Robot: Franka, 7 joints.
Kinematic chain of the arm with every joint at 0, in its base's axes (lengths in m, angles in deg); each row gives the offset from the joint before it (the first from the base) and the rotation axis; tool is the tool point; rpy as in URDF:
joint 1: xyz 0 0 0.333 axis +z
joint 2: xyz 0 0 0 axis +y
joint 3: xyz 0 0 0.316 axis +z
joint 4: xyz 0.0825 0 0 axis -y
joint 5: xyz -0.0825 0 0.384 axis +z
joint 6: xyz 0 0 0 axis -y
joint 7: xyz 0.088 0 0 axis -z
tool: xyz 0 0 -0.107 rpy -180 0 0
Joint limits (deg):
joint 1: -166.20..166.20
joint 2: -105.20..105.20
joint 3: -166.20..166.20
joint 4: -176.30..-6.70
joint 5: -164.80..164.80
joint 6: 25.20..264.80
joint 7: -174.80..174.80
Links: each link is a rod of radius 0.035 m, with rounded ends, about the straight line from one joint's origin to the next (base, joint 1, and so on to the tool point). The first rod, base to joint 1, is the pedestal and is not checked.
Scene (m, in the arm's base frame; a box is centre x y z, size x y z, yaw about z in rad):
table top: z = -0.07
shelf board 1: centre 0.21 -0.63 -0 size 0.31 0.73 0.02 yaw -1.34
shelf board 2: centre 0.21 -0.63 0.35 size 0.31 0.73 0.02 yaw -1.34
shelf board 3: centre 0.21 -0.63 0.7 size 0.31 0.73 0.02 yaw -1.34
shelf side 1: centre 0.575 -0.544 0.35 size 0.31 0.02 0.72 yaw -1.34
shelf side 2: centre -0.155 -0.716 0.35 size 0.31 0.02 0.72 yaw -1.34
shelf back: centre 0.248 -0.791 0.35 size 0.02 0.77 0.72 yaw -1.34
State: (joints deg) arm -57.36 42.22 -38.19 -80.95 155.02 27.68 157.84
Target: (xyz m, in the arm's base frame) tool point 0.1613 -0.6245 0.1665
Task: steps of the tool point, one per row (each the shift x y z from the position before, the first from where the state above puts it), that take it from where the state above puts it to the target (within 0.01 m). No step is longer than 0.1 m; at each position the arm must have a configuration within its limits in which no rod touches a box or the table.
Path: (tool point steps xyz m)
1: -0.0276 0.0336 0.0159
2: -0.0193 0.0437 0.0064
3: -0.0111 0.0526 -0.0014
4: -0.0040 0.0608 -0.0079
5: 0.0011 0.0682 -0.0130
6: 0.0159 -0.0253 -0.0912
7: 0.0027 -0.0072 -0.0943
8: -0.0103 0.0105 -0.0920
9: -0.0227 0.0270 -0.0847
10: 0.0045 -0.0646 -0.0073
11: 0.0081 -0.0595 -0.0029
12: 0.0122 -0.0532 0.0008
13: 0.0164 -0.0458 0.0035
14: 0.0201 -0.0376 0.0059

